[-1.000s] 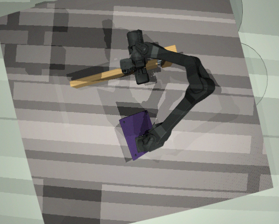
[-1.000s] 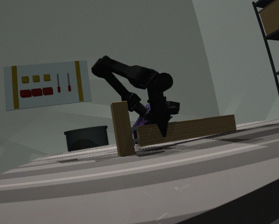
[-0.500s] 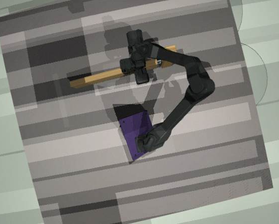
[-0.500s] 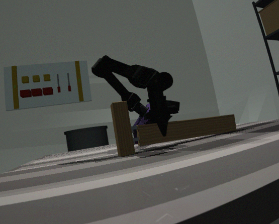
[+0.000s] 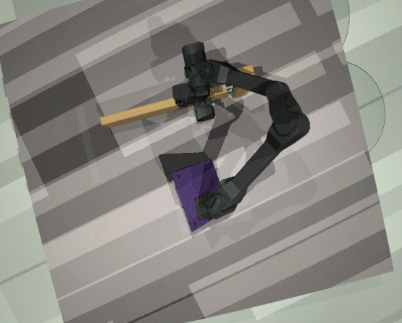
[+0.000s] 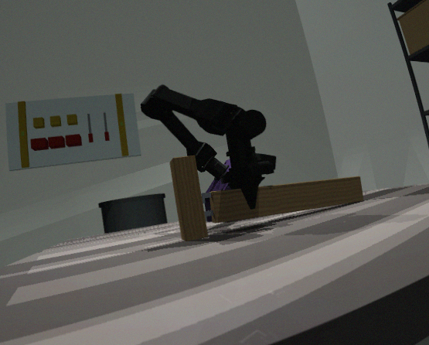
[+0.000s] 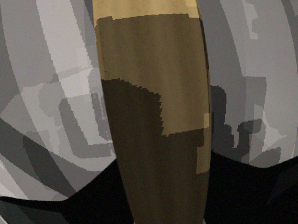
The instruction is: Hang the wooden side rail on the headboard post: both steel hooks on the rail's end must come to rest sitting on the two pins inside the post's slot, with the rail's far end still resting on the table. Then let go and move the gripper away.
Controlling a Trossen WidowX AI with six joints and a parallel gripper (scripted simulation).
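Now: gripper tip 1 cm short of the headboard post, 14 cm to the left of it and 5 cm below it.
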